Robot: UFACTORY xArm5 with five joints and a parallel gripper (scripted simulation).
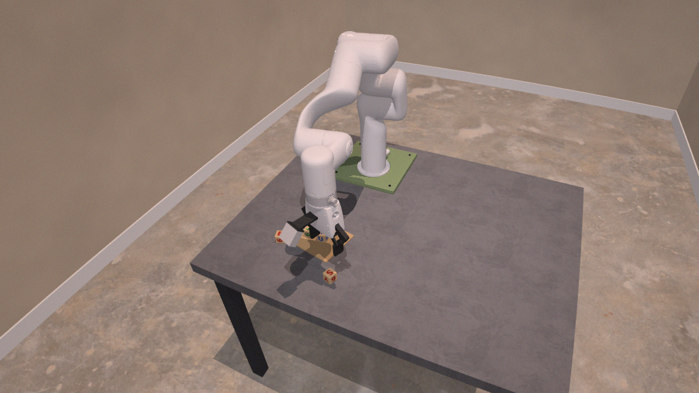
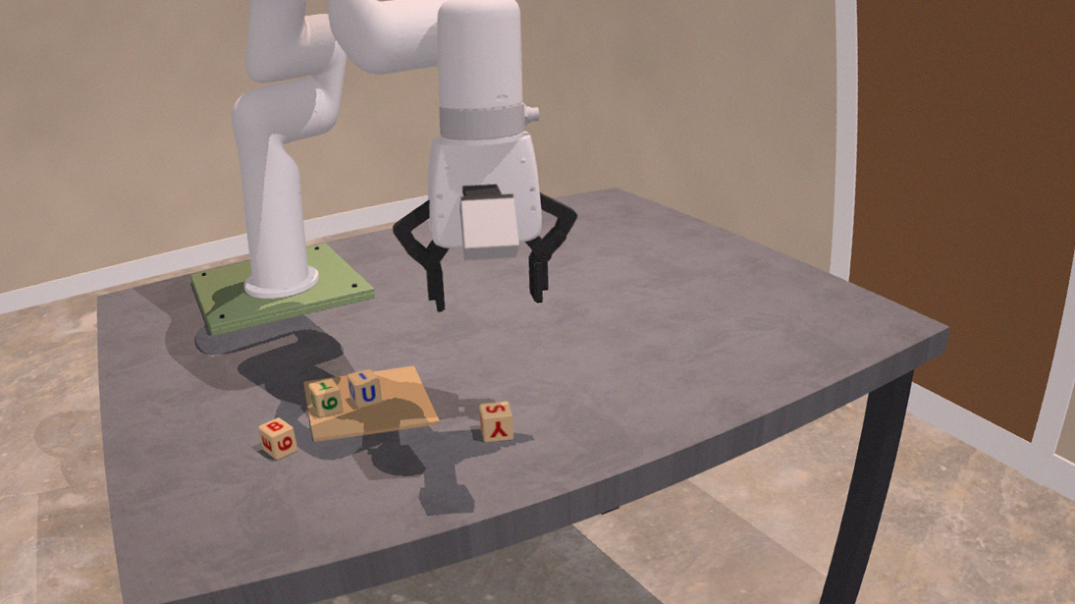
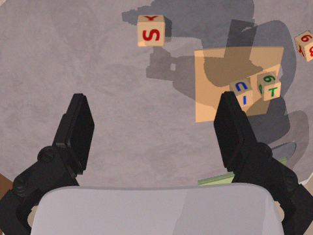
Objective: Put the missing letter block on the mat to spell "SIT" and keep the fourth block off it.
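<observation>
My gripper is now 14 cm above the wooden block. Round my hand: tan mat (12 cm behind, 11 cm to the right, 15 cm below); then red B block (5 cm behind, 23 cm to the right, 14 cm below).
</observation>
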